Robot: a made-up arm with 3 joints. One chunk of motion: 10 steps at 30 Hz.
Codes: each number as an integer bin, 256 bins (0 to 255) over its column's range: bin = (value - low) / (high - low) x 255, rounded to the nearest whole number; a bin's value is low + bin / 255 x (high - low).
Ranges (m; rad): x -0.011..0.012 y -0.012..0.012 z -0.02..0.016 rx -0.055..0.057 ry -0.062..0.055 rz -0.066..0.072
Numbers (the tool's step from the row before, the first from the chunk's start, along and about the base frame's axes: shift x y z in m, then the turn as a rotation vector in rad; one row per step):
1: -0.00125 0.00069 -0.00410 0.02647 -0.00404 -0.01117
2: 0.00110 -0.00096 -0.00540 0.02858 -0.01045 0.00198
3: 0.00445 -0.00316 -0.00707 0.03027 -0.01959 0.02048
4: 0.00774 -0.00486 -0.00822 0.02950 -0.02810 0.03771
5: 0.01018 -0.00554 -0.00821 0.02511 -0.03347 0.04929
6: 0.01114 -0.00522 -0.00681 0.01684 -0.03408 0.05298
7: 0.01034 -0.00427 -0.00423 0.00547 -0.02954 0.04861
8: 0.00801 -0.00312 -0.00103 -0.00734 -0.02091 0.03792
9: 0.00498 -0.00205 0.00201 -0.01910 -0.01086 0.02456
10: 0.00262 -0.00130 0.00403 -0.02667 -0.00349 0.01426
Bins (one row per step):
1: 108 135 113 185 126 101
2: 134 117 103 190 112 126
3: 171 94 92 194 92 160
4: 208 76 83 192 74 192
5: 235 69 84 182 62 213
6: 245 72 93 164 61 220
7: 237 82 112 138 71 212
8: 211 94 134 109 90 192
9: 177 106 156 82 111 167
10: 151 114 170 65 128 148

